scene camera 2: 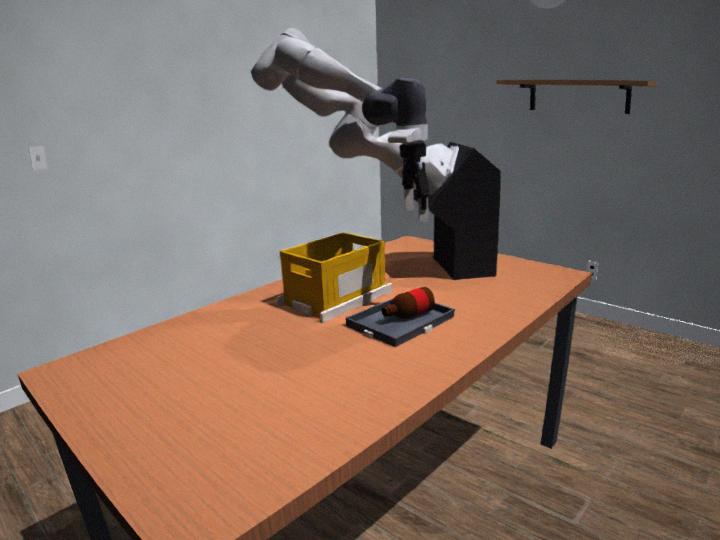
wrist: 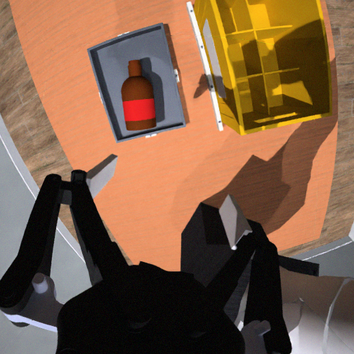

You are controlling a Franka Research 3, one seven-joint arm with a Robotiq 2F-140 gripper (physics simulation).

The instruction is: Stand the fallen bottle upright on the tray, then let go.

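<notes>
A brown bottle with a red label [scene camera 2: 414, 303] [wrist: 139, 102] lies on its side in the dark grey tray [scene camera 2: 397, 337] [wrist: 107, 57]. In the scene view its neck points left, towards the front left part of the tray; in the wrist view the neck points up the picture. My gripper [scene camera 2: 416, 210] [wrist: 171, 184] is open and empty, high above the table. In the wrist view the bottle and tray lie beyond the fingertips, up and to the left.
A yellow crate with inner dividers [scene camera 2: 302, 283] [wrist: 270, 72] stands beside the tray, with a white strip [scene camera 2: 355, 302] [wrist: 206, 65] along its near side. The black robot base [scene camera 2: 473, 220] stands at the back of the wooden table [scene camera 2: 279, 401] [wrist: 150, 200]. A wall shelf [scene camera 2: 575, 83] hangs at the right.
</notes>
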